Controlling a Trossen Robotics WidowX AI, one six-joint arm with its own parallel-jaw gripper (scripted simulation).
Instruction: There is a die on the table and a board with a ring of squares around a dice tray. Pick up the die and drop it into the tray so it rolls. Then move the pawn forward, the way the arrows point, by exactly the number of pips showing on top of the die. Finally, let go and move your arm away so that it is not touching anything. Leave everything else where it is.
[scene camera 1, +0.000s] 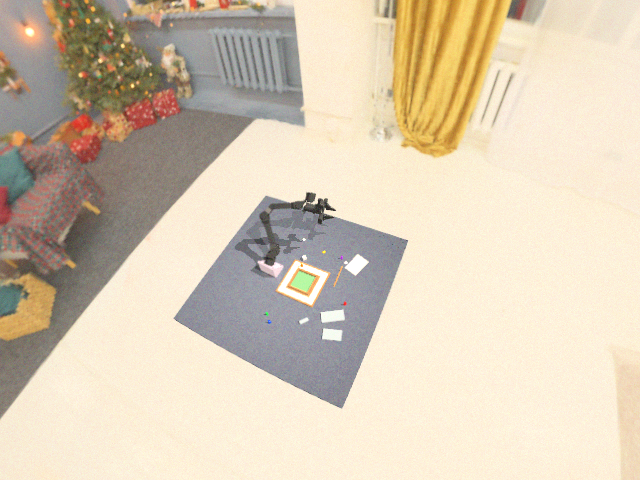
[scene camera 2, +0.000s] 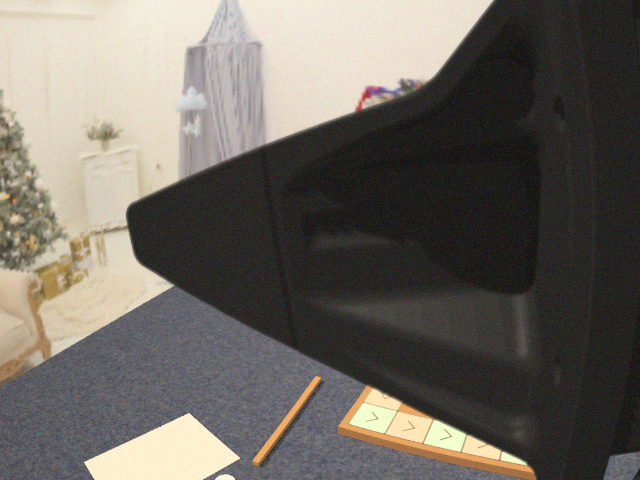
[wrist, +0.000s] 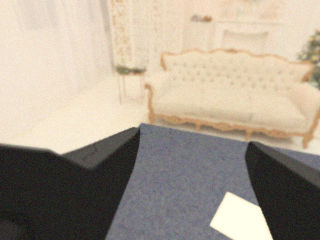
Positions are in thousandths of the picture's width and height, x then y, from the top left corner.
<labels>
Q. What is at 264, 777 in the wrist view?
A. My gripper.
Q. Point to a wooden stick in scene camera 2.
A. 445, 886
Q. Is my gripper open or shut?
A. Open.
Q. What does my gripper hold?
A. Nothing.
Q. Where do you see my gripper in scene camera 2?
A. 320, 422
</labels>
